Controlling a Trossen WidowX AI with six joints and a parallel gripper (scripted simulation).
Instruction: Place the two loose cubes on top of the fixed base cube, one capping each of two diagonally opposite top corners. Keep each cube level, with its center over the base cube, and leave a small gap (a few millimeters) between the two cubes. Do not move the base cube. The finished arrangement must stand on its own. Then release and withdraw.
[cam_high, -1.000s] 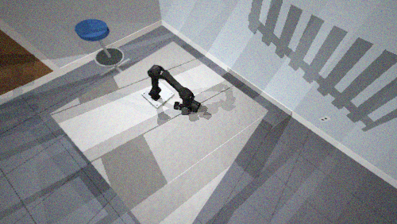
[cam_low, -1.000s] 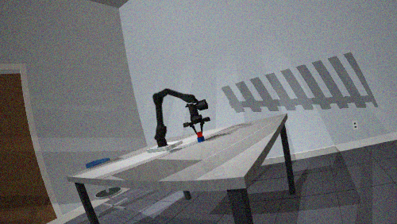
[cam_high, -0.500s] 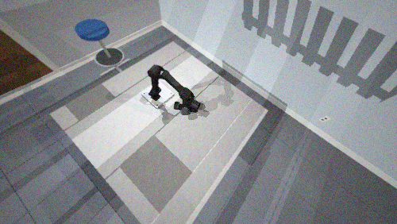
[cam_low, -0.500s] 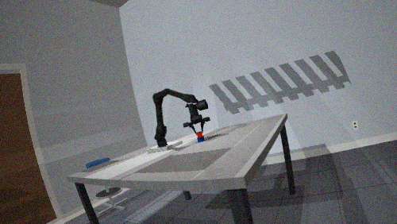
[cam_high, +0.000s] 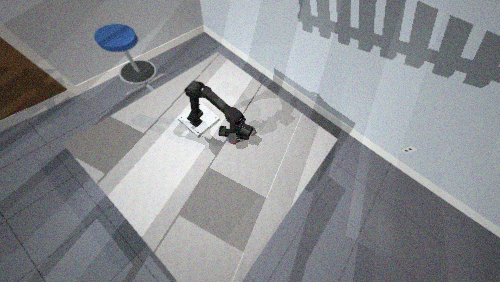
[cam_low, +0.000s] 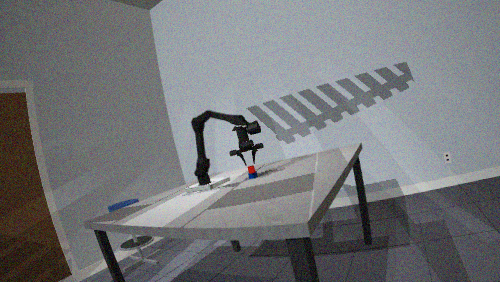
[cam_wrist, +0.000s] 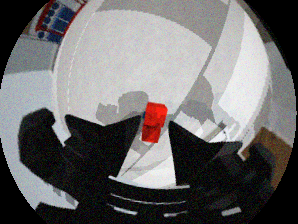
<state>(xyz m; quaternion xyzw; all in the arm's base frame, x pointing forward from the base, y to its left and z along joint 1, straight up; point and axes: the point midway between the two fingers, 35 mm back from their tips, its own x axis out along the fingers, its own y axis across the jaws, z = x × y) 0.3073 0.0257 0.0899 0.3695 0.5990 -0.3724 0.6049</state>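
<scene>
Now: gripper tip 30 mm above the red cube. Also, from my gripper tip: blue base cube: 60 mm below, 20 mm to the left, 10 mm behind.
</scene>
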